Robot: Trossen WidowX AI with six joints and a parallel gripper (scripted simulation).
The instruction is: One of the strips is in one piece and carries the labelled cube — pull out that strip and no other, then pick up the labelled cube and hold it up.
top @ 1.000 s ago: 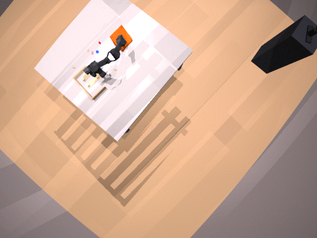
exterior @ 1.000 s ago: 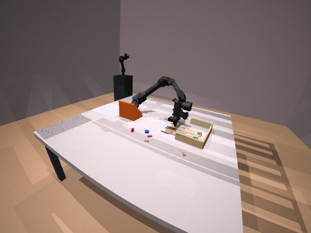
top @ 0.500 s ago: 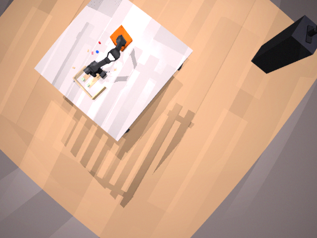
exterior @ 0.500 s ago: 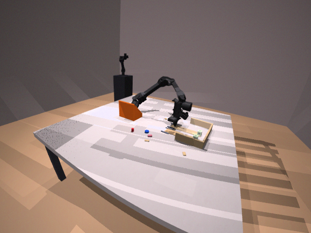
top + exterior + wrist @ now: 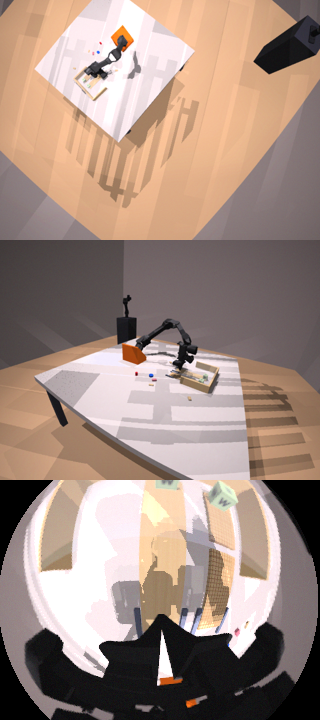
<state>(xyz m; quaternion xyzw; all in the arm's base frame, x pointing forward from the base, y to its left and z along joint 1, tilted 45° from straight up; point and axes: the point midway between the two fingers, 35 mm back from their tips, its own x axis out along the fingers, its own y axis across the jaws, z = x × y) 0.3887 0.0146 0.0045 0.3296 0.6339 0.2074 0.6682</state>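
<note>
My gripper tip is now 90 mm short of the tan strip and 10 mm to the left of it. From my gripper tip the other things lie so: red cylinder 250 mm behind, 230 mm to the right, 10 mm above; pink block 110 mm behind, 220 mm to the right; blue disc 160 mm behind, 190 mm to the right.
</note>
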